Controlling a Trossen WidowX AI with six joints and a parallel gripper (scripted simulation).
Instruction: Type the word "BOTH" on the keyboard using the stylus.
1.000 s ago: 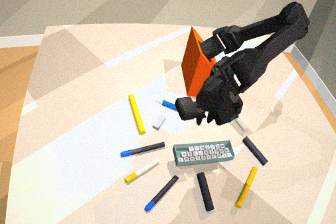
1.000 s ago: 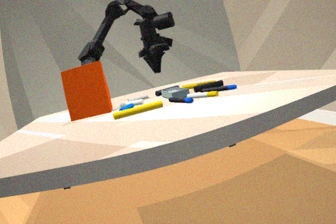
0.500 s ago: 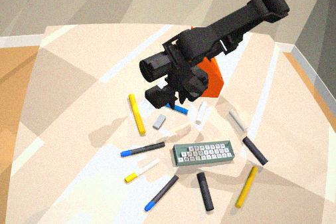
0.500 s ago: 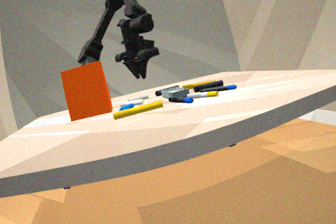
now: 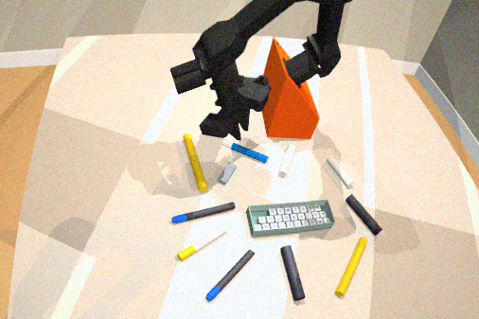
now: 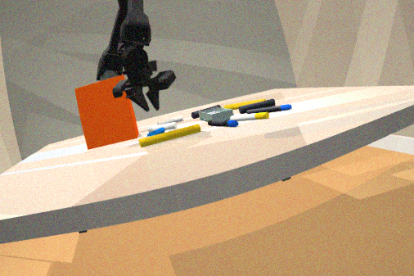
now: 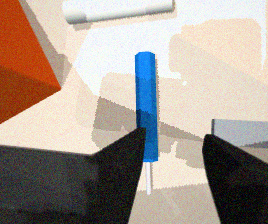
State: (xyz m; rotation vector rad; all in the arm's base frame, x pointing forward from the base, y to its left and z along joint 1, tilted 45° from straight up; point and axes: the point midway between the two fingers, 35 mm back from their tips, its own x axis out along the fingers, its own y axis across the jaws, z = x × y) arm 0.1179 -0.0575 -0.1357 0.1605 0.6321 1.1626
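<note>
Now: gripper tip 2 cm past the blue stylus and 7 cm above it. Round my gripper tip: yellow cylinder (2 cm ahead, 11 cm to the right, 7 cm below); grey block (5 cm ahead, 3 cm to the right, 7 cm below).
</note>
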